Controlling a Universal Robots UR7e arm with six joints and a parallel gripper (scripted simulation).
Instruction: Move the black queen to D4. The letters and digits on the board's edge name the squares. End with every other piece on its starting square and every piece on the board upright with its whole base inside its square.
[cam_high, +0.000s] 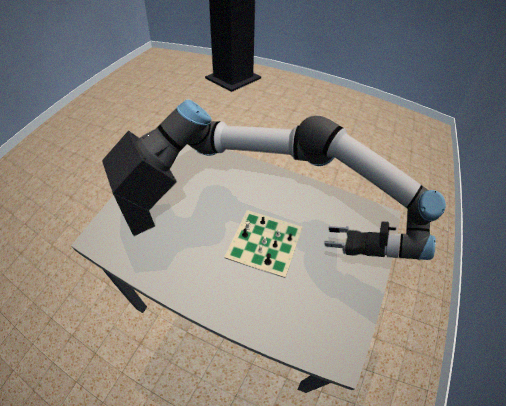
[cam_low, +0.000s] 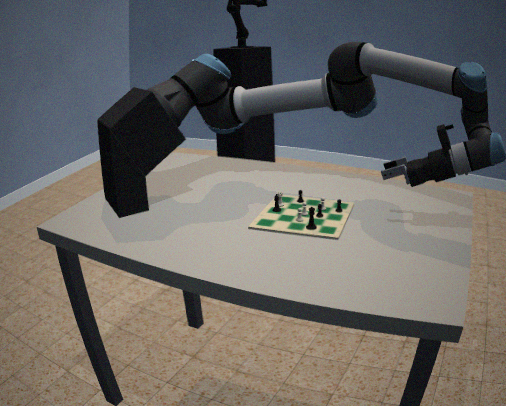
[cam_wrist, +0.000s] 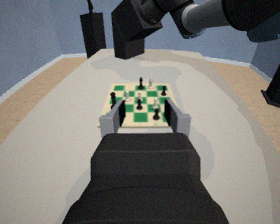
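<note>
Right now my hand is 13 cm past the black queen, 15 cm to the left of it and 11 cm above it. From my hand the other things lie so: green-and-cream chessboard (19 cm behind, 10 cm to the right, 14 cm below).
</note>
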